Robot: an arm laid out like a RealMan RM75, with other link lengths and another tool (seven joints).
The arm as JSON. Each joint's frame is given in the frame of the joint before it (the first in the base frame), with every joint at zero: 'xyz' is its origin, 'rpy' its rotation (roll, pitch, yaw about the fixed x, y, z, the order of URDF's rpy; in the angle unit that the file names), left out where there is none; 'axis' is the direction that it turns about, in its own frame. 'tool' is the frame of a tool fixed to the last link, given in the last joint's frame.
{
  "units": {
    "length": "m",
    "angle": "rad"
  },
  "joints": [
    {
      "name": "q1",
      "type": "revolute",
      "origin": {
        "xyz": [
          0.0,
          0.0,
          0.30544
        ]
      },
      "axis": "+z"
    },
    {
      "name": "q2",
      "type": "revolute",
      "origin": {
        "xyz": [
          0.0,
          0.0,
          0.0
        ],
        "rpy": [
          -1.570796,
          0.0,
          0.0
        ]
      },
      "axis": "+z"
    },
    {
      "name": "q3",
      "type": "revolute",
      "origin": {
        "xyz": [
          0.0,
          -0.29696,
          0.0
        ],
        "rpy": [
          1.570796,
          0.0,
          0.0
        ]
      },
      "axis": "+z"
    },
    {
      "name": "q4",
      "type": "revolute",
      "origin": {
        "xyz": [
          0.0,
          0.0,
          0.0
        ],
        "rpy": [
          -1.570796,
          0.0,
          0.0
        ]
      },
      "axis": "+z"
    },
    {
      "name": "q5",
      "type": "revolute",
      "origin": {
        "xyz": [
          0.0,
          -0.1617,
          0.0
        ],
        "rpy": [
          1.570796,
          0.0,
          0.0
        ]
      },
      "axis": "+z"
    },
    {
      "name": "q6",
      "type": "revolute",
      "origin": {
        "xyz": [
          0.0,
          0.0,
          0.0
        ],
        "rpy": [
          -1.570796,
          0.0,
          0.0
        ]
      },
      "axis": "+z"
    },
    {
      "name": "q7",
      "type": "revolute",
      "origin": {
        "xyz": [
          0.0,
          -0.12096,
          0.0
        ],
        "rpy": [
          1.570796,
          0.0,
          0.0
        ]
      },
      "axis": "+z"
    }
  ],
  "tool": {
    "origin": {
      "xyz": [
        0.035,
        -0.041,
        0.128
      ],
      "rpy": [
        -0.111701,
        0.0,
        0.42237
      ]
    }
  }
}
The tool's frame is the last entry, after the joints.
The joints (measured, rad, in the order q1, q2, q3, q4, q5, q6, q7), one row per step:
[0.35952, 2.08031, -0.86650, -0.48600, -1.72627, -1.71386, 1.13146]
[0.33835, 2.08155, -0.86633, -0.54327, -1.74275, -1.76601, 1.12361]
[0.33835, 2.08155, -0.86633, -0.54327, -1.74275, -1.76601, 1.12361]
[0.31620, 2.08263, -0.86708, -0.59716, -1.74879, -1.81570, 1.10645]
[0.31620, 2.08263, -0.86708, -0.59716, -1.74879, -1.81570, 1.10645]
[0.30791, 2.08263, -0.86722, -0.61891, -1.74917, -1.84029, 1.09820]
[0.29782, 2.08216, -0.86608, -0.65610, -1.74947, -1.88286, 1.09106]
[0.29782, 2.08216, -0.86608, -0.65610, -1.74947, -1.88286, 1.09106]
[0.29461, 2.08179, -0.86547, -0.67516, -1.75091, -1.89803, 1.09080]
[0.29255, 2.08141, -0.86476, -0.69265, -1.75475, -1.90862, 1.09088]
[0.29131, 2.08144, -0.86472, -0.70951, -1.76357, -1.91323, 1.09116]
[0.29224, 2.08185, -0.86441, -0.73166, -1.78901, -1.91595, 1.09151]
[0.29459, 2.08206, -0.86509, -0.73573, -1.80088, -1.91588, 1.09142]
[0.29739, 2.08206, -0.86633, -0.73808, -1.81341, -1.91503, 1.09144]
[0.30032, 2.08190, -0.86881, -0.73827, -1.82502, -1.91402, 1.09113]
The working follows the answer.
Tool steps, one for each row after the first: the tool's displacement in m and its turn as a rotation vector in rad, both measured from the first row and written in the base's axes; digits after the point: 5 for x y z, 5 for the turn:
[-0.00363, -0.00873, 0.00572, 0.00122, -0.00593, 0.05708]
[-0.00363, -0.00873, 0.00572, 0.00122, -0.00593, 0.05708]
[-0.00754, -0.01659, 0.01232, 0.01260, -0.00930, 0.11488]
[-0.00754, -0.01659, 0.01232, 0.01260, -0.00930, 0.11488]
[-0.01016, -0.02020, 0.01553, 0.01722, -0.00750, 0.14229]
[-0.01536, -0.02586, 0.02112, 0.02126, -0.00291, 0.18777]
[-0.01536, -0.02586, 0.02112, 0.02126, -0.00291, 0.18777]
[-0.01704, -0.02754, 0.02346, 0.02302, -0.00522, 0.20653]
[-0.01785, -0.02867, 0.02513, 0.02406, -0.01113, 0.22234]
[-0.01728, -0.02941, 0.02559, 0.02302, -0.02336, 0.23510]
[-0.01458, -0.03107, 0.02412, 0.01291, -0.05017, 0.25217]
[-0.01349, -0.03190, 0.02271, 0.00537, -0.06014, 0.25764]
[-0.01217, -0.03282, 0.02104, -0.00358, -0.07034, 0.26215]
[-0.01095, -0.03398, 0.01918, -0.01358, -0.07923, 0.26620]

Tool pose at each row, in the base's axes (x y z in m, rotation vector in rad; rounded; the steps above come from the unrounded poses):
[0.24929, 0.29477, -0.07331, 2.60422, -1.09115, -1.16934]
[0.24566, 0.28604, -0.06759, 2.62289, -1.01031, -1.15152]
[0.24566, 0.28604, -0.06759, 2.62289, -1.01031, -1.15152]
[0.24175, 0.27819, -0.06099, 2.64474, -0.92467, -1.14426]
[0.24175, 0.27819, -0.06099, 2.64474, -0.92467, -1.14426]
[0.23912, 0.27457, -0.05778, 2.65079, -0.88372, -1.14382]
[0.23392, 0.26891, -0.05219, 2.65571, -0.81692, -1.14150]
[0.23392, 0.26891, -0.05219, 2.65571, -0.81692, -1.14150]
[0.23224, 0.26723, -0.04985, 2.66100, -0.79001, -1.13560]
[0.23144, 0.26611, -0.04818, 2.66832, -0.76808, -1.12561]
[0.23201, 0.26536, -0.04772, 2.67902, -0.75213, -1.10732]
[0.23470, 0.26370, -0.04920, 2.69526, -0.73548, -1.06352]
[0.23580, 0.26288, -0.05060, 2.69825, -0.73197, -1.04442]
[0.23711, 0.26196, -0.05227, 2.70020, -0.73032, -1.02420]
[0.23834, 0.26080, -0.05413, 2.70015, -0.72955, -1.00482]

